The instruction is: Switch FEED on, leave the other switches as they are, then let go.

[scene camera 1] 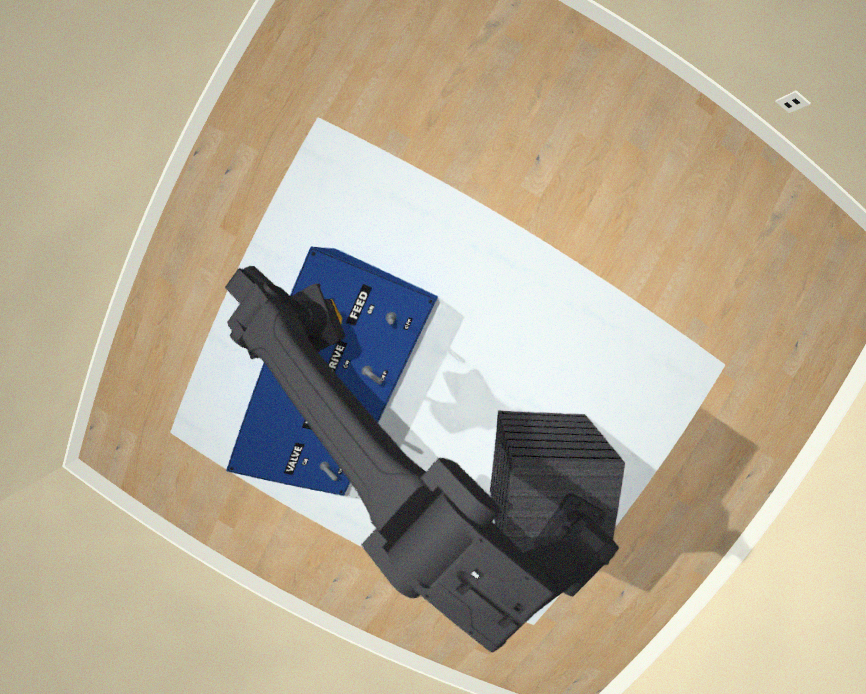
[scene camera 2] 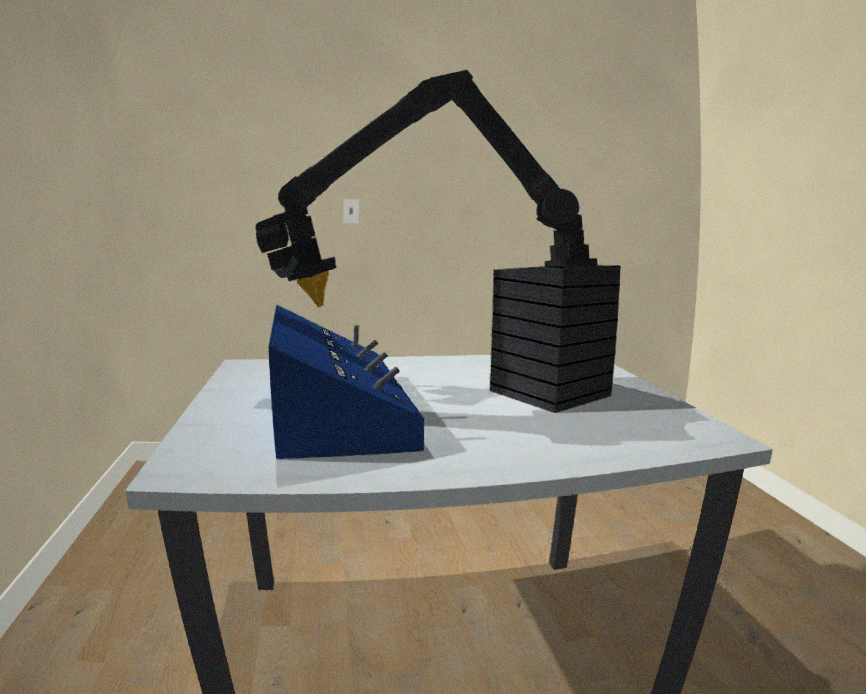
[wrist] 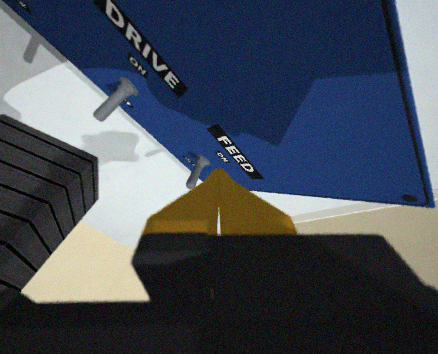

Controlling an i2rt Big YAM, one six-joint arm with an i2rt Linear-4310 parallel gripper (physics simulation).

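Pixels of known places: gripper, between the fingertips: [scene camera 1: 338, 319] [scene camera 2: 320, 306] [wrist: 218, 176]; arm's base, origin of its link: [scene camera 1: 569, 528] [scene camera 2: 570, 266].
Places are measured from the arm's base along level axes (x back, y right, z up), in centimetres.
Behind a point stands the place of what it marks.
A blue sloped console [scene camera 1: 325, 268] {x -61.4, y 16.8, z -12.5 cm} [scene camera 2: 325, 422] {x -52.9, y -29.9, z -23.3 cm} [wrist: 350, 125] {x -62.5, y 11.5, z -11.7 cm} carries a row of grey levers. The FEED lever [scene camera 1: 391, 318] {x -46.3, y 14.4, z -15.4 cm} [scene camera 2: 356, 335] {x -46.2, y 13.3, z -17.4 cm} [wrist: 196, 172] {x -46.7, y 13.5, z -17.2 cm} stands more upright than the others, between its ON and OFF marks. The DRIVE lever [scene camera 1: 371, 374] {x -44.5, y 2.2, z -17.9 cm} [scene camera 2: 368, 349] {x -44.1, y 1.3, z -18.2 cm} [wrist: 114, 101] {x -44.7, y 2.0, z -17.9 cm}, the LAMP lever [scene camera 2: 376, 362] {x -43.2, y -10.5, z -18.2 cm} and the VALVE lever [scene camera 1: 328, 470] {x -42.6, y -21.6, z -18.1 cm} [scene camera 2: 387, 378] {x -42.2, y -22.5, z -18.2 cm} lean toward OFF. The arm hides LAMP in scene camera 1. My gripper [scene camera 1: 337, 311] {x -54.3, y 10.4, z -10.1 cm} [scene camera 2: 320, 304] {x -54.3, y 10.4, z -10.1 cm} [wrist: 218, 176] {x -54.3, y 10.4, z -10.1 cm} is shut and empty, above the console's upper part beside the FEED label, apart from the levers.
The white table [scene camera 1: 448, 231] {x -45.8, y 34.5, z -29.5 cm} [scene camera 2: 216, 480] {x -70.1, y -38.8, z -29.5 cm} bears the console and a black ribbed pedestal [scene camera 1: 560, 462] {x -8.6, y 9.7, z -1.6 cm} [scene camera 2: 556, 339] {x -7.4, y -11.4, z -14.1 cm} [wrist: 45, 200] {x -15.8, y 5.2, z -15.7 cm}, which carries the arm. The forearm [scene camera 1: 325, 404] {x -45.6, y 11.3, z 29.7 cm} [scene camera 2: 361, 148] {x -45.8, y 7.6, z 25.1 cm} stretches over the console. A wall outlet [scene camera 2: 351, 211] is behind the arm.
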